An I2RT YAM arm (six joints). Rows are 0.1 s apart.
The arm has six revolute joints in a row. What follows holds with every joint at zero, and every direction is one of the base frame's. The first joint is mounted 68 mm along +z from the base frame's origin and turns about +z. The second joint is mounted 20 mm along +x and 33.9 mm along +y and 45.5 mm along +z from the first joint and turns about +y. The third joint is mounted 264 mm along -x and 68.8 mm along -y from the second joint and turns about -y. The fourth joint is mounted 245 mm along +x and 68.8 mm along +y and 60 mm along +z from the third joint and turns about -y. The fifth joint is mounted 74 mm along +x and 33.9 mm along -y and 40.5 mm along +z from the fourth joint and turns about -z. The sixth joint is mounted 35.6 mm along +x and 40.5 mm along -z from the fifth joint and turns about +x. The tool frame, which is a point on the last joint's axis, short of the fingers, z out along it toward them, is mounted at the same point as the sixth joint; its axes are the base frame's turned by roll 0, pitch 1.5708 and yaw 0 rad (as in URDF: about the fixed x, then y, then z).
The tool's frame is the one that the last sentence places.
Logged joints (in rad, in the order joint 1, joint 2, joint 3, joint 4, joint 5, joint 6), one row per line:
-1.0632, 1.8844, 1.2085, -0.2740, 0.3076, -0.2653
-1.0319, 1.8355, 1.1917, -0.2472, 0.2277, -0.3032
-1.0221, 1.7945, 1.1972, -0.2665, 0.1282, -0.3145
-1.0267, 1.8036, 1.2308, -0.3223, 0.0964, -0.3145
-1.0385, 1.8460, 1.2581, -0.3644, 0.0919, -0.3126
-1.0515, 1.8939, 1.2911, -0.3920, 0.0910, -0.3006
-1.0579, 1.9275, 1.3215, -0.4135, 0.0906, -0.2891
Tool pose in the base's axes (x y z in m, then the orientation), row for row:
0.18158, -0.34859, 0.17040, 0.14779, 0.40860, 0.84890, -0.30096
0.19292, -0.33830, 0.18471, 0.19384, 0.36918, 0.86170, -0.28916
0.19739, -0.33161, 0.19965, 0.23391, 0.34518, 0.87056, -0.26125
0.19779, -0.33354, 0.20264, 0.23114, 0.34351, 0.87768, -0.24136
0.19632, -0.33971, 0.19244, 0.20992, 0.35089, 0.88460, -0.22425
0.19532, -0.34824, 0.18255, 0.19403, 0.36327, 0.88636, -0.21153
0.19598, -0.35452, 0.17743, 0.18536, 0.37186, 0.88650, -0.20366
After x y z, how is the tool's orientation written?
As a quaternion, w x y z.
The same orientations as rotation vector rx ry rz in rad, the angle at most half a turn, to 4 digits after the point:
1.1753, 2.4419, -0.8657
1.0354, 2.4167, -0.8110
0.9477, 2.3902, -0.7173
0.9445, 2.4132, -0.6636
0.9757, 2.4597, -0.6235
1.0187, 2.4857, -0.5932
1.0477, 2.4978, -0.5738

